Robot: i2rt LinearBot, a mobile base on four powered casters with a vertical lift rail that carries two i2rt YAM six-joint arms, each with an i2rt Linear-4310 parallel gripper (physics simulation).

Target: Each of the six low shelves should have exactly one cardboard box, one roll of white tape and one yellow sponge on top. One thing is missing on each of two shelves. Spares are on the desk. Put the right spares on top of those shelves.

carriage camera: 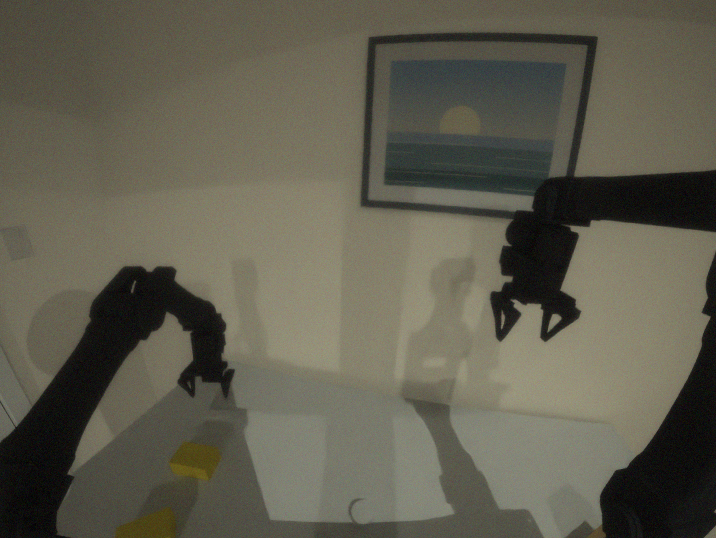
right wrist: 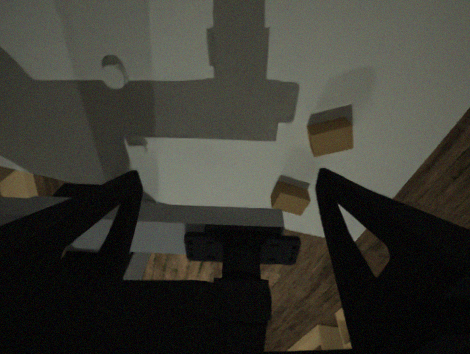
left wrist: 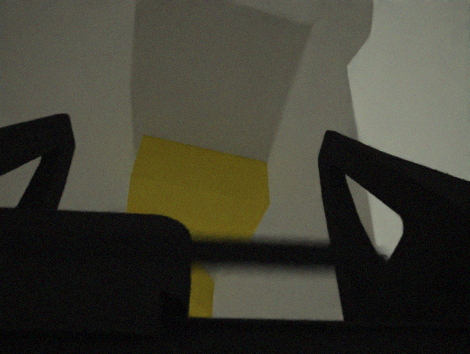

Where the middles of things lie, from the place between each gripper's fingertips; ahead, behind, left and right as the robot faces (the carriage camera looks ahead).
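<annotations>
The framed sunset picture point(carriage camera: 466, 123) is 320 mm ahead of my right hand, and it is also 30 mm to the left of that hand and 420 mm above it.
My left hand is 75 cm below the framed sunset picture, 68 cm to the left of it and 14 cm short of it. Going by its middle, the framed sunset picture is nearer to my right hand than to my left hand.
</annotations>
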